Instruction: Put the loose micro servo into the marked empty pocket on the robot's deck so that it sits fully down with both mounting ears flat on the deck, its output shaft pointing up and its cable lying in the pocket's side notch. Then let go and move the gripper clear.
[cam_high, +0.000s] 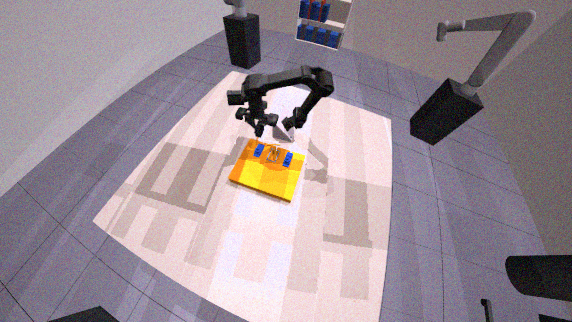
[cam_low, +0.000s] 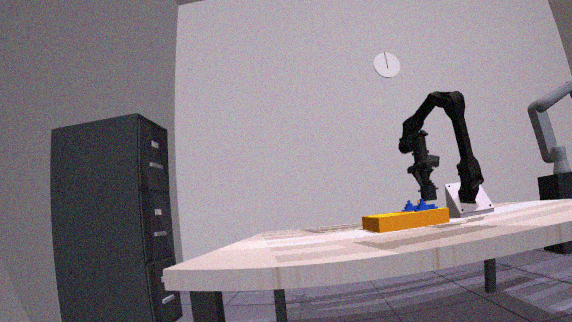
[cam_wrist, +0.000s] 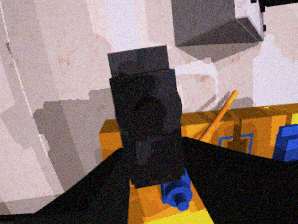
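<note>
Right now my gripper tip is 160 mm short of the orange deck, 130 mm to the right of it and 100 mm above it.
</note>
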